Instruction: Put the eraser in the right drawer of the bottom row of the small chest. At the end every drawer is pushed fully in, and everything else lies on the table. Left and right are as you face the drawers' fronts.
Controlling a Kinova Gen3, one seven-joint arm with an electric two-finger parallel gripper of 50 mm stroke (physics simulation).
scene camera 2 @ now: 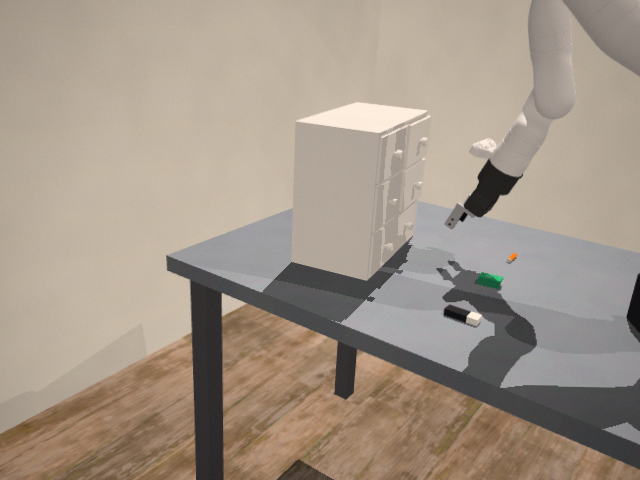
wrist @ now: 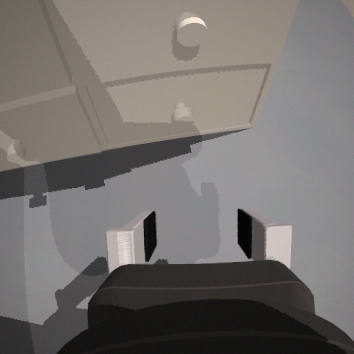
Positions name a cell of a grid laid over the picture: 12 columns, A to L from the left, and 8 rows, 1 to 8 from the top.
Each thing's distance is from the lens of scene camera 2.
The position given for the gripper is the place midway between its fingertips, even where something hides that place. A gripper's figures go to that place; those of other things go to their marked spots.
gripper (scene camera 2: I4): 1.39 m
white chest (scene camera 2: G3): 1.20 m
